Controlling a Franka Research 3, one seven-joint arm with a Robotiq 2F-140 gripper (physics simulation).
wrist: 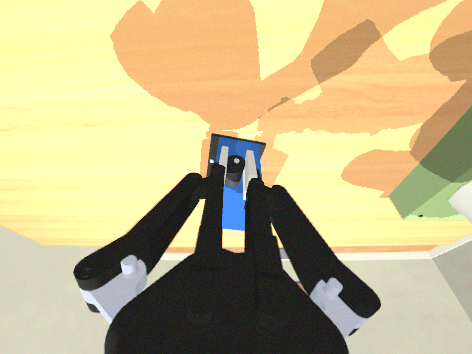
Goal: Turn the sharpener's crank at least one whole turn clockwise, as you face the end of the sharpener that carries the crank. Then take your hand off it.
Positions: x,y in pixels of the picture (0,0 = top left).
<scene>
my gripper: 235,158
blue sharpener: 235,144
</scene>
